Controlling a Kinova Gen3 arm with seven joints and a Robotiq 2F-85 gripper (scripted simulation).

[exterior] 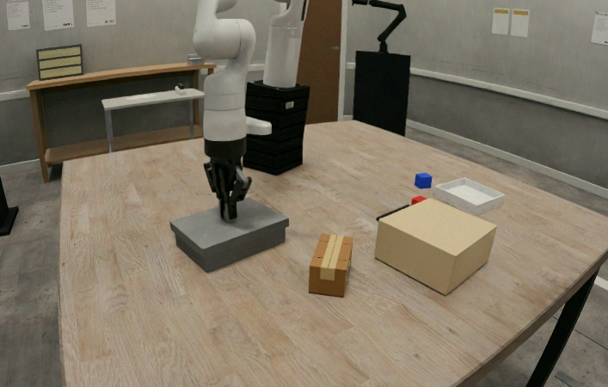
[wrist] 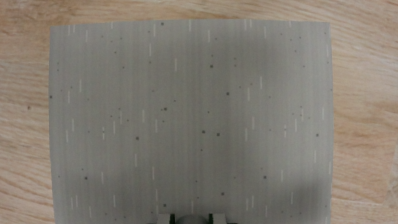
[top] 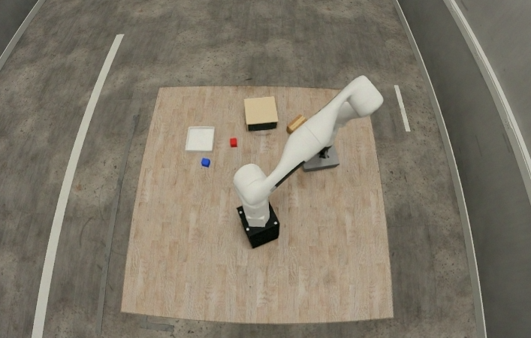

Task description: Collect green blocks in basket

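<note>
Right now my hand is 5 cm above the grey metal box. Also, from my hand: small cardboard box (18 cm ahead, 11 cm to the left, 4 cm below); lid (3 cm below); drawer (31 cm to the left, 22 cm ahead, 4 cm below).
</note>
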